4 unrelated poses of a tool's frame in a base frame.
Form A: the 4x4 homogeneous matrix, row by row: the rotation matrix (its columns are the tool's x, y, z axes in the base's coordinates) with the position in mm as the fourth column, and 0 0 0 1 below. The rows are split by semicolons.
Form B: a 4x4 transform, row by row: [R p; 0 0 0 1], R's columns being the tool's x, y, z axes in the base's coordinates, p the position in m. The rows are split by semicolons. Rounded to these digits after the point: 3 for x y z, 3 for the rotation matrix.
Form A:
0.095 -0.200 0.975 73; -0.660 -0.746 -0.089 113; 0.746 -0.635 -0.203 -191; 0 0 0 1
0.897 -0.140 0.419 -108; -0.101 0.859 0.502 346; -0.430 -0.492 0.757 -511; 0 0 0 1
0.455 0.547 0.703 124; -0.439 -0.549 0.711 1; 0.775 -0.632 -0.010 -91; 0 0 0 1
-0.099 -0.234 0.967 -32; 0.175 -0.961 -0.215 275; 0.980 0.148 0.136 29; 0 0 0 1
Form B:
0.095 -0.200 0.975 0.073; -0.660 -0.746 -0.089 0.113; 0.746 -0.635 -0.203 -0.191; 0 0 0 1
0.897 -0.140 0.419 -0.108; -0.101 0.859 0.502 0.346; -0.430 -0.492 0.757 -0.511; 0 0 0 1
0.455 0.547 0.703 0.124; -0.439 -0.549 0.711 0.001; 0.775 -0.632 -0.010 -0.091; 0 0 0 1
-0.099 -0.234 0.967 -0.032; 0.175 -0.961 -0.215 0.275; 0.980 0.148 0.136 0.029; 0 0 0 1

